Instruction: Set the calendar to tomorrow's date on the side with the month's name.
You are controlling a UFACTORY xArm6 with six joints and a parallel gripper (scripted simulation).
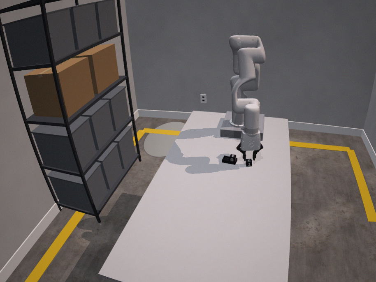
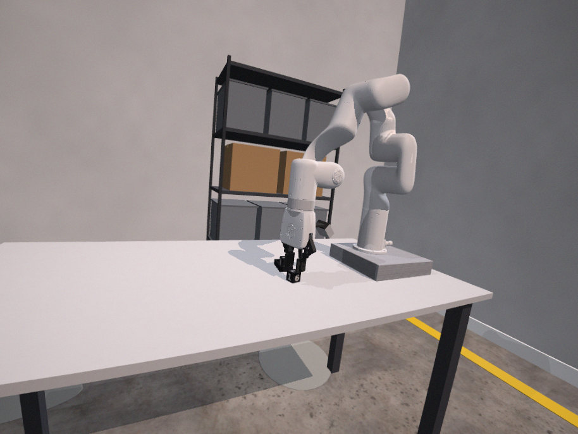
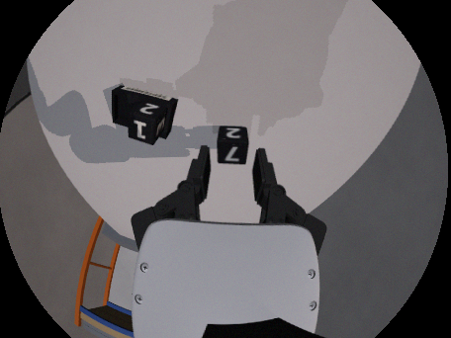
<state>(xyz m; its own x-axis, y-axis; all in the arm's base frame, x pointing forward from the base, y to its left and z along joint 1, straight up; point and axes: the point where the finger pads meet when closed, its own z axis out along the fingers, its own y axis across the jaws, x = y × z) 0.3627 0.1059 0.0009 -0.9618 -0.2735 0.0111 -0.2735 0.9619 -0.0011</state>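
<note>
The black cube lies 40 mm below my hand.
</note>
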